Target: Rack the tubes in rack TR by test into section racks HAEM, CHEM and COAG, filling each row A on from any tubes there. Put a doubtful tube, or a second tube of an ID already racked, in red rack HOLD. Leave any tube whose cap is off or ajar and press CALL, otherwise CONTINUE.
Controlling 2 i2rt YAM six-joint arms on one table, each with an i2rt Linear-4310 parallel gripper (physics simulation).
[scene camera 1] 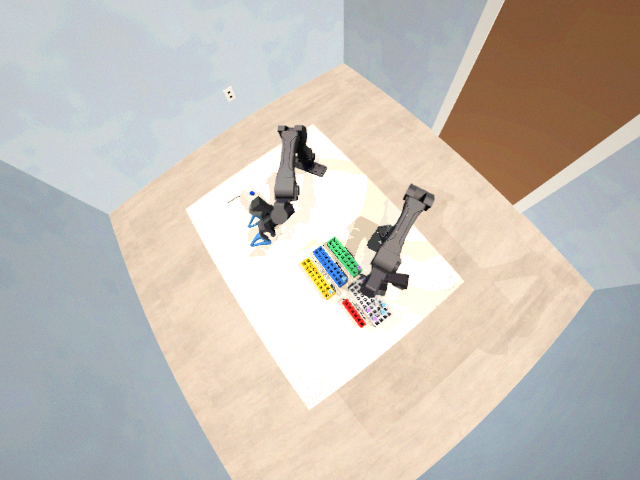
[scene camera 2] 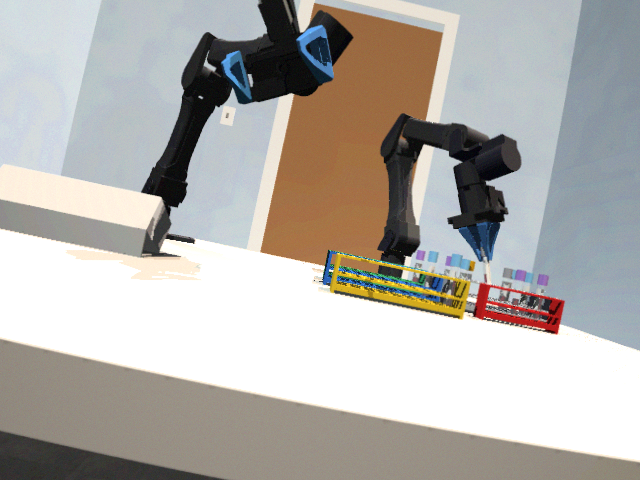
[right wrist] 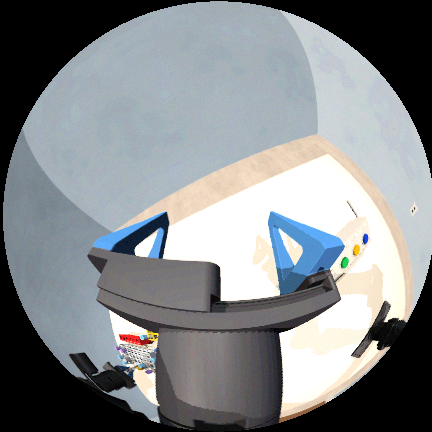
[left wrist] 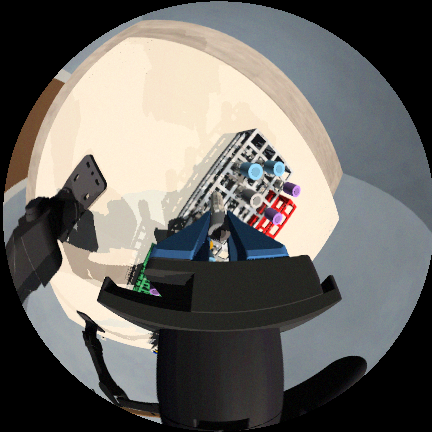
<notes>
My right gripper (scene camera 2: 259, 57) is open, holding nothing. Also in view: my left gripper (scene camera 2: 485, 261) and a panel with coloured buttons (scene camera 2: 49, 206).
</notes>
